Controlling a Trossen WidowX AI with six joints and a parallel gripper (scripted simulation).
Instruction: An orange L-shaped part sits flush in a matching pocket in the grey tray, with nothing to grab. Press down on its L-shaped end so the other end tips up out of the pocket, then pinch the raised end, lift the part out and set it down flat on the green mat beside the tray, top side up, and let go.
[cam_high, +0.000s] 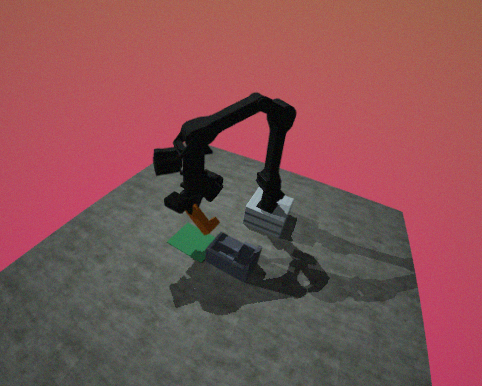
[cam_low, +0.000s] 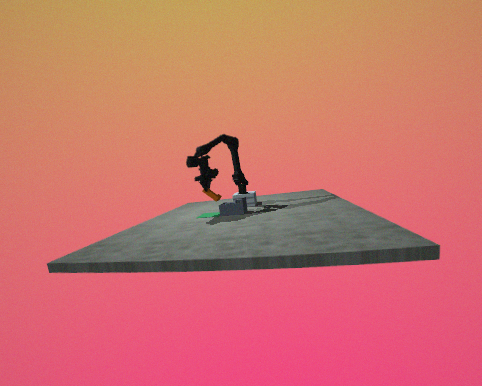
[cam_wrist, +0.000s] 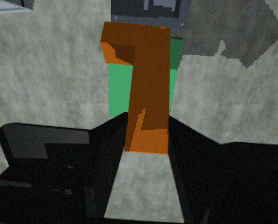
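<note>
The green mat is 17 cm below my gripper tip. The rest, counted from my gripper tip: orange l-shaped part 1 cm behind, 3 cm to the left, 3 cm below.
</note>
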